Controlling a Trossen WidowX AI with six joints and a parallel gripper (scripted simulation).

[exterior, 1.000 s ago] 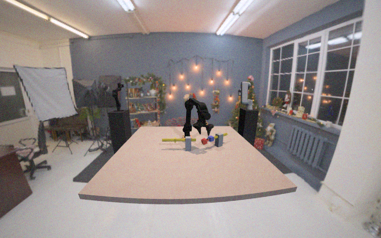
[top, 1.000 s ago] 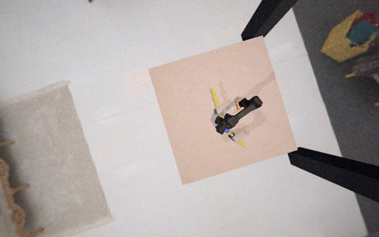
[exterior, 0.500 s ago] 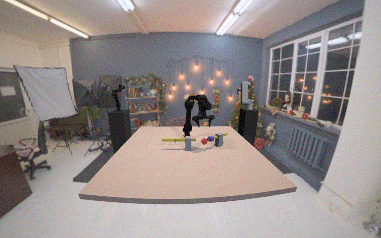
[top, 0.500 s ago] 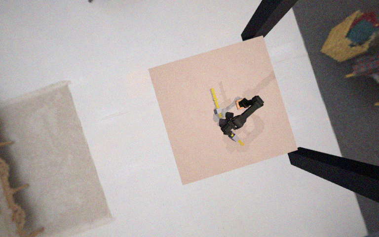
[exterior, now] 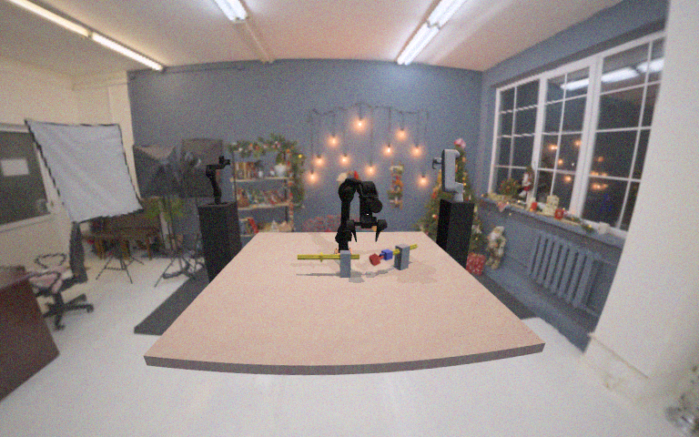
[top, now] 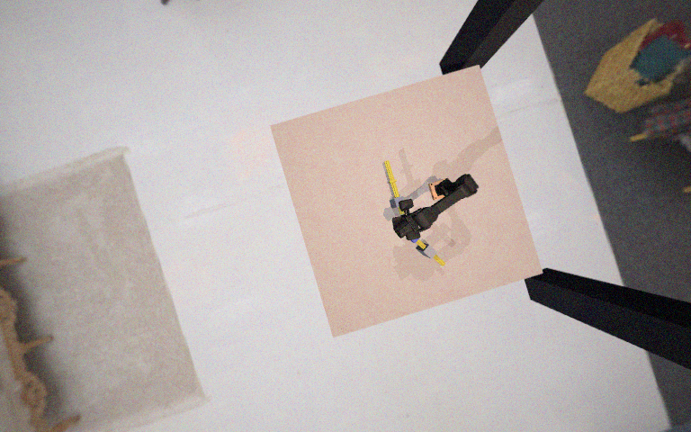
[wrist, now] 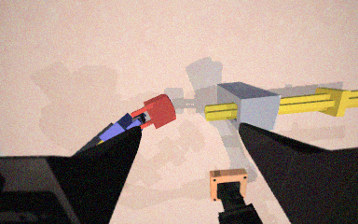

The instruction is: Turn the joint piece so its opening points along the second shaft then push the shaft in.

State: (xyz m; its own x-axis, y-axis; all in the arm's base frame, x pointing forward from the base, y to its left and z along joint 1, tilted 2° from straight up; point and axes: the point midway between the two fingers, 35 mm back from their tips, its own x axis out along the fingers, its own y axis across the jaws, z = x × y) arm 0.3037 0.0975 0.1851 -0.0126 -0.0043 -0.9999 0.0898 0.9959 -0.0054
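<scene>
My gripper tip is now 1 cm past the red joint piece, 5 cm to the right of it and 10 cm above it.
</scene>
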